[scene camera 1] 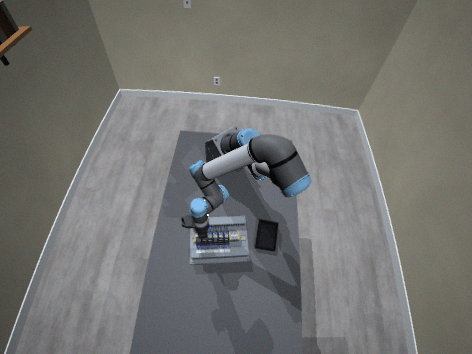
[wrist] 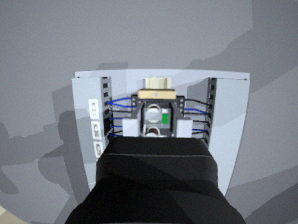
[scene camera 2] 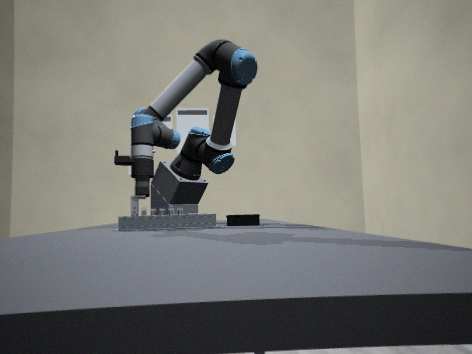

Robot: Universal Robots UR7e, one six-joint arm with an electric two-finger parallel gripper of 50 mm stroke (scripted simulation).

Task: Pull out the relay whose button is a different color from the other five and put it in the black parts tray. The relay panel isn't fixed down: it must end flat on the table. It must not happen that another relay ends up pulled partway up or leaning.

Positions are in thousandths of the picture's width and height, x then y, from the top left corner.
Labels:
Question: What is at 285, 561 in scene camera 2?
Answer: The gripper.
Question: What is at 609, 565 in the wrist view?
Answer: The gripper.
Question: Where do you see a grey relay panel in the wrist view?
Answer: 757, 449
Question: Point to a grey relay panel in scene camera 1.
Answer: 505, 710

